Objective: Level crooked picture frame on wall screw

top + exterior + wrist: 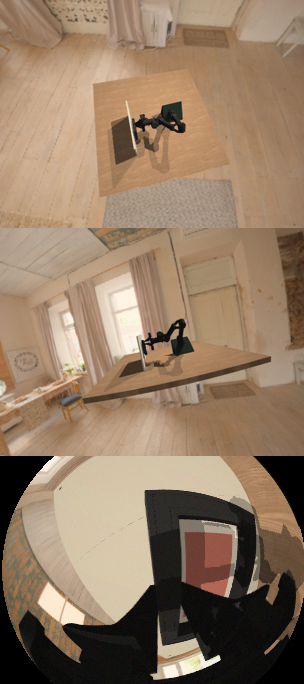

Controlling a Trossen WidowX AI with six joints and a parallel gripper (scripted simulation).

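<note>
Right now the picture frame is 2 cm to the left of my gripper tip and 5 cm below it. Round my gripper tip: wall panel 2 cm ahead, 1 cm to the left, 6 cm below.
</note>
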